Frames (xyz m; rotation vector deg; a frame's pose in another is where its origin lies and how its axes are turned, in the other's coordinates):
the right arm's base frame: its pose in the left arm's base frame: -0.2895 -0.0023 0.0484 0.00 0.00 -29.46
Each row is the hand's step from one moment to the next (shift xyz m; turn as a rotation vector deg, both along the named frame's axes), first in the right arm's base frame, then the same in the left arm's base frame.
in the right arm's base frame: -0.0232 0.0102 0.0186 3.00 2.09 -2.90
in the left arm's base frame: -0.0152 0.0203 0.0186 3.64 0.34 -2.90
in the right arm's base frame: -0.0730 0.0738 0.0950 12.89 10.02 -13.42
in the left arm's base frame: -0.0273 0.1002 0.0950 16.15 2.38 -13.42
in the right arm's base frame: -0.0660 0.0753 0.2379 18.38 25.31 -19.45
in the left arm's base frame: -0.0204 0.0980 0.2379 28.45 13.00 -19.45
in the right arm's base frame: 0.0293 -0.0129 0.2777 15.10 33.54 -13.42
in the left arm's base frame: 0.0192 -0.0256 0.2777 29.64 21.78 -13.42
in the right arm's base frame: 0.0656 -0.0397 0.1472 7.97 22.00 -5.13
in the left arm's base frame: 0.0376 -0.0668 0.1472 17.76 15.24 -5.13
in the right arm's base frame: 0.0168 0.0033 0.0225 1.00 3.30 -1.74
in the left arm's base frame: 0.0163 -0.0054 0.0225 2.49 2.38 -1.74
